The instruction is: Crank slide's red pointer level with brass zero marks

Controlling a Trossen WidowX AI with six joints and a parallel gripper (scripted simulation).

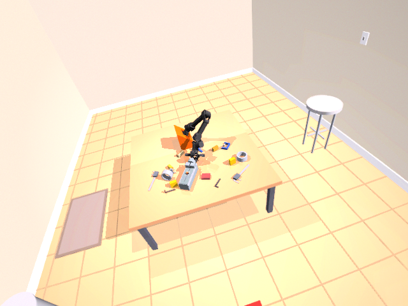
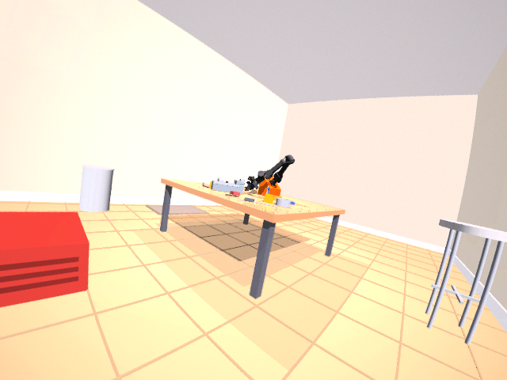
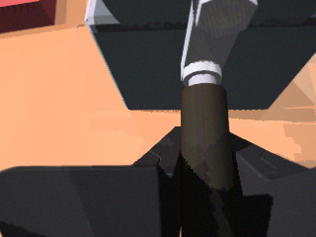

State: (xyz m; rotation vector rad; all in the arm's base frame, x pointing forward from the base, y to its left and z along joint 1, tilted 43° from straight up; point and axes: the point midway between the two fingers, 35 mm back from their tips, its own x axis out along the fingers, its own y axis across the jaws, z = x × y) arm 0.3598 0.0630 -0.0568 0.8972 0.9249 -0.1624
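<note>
Now: gripper tip 3 cm below the dark crank handle, 2 cm past it and 1 cm to the right of it. Also, from my gripper tip: red pointer 15 cm ahead, 9 cm to the right, 5 cm above; then red block 18 cm ahead, 6 cm to the left, 2 cm below.
</note>
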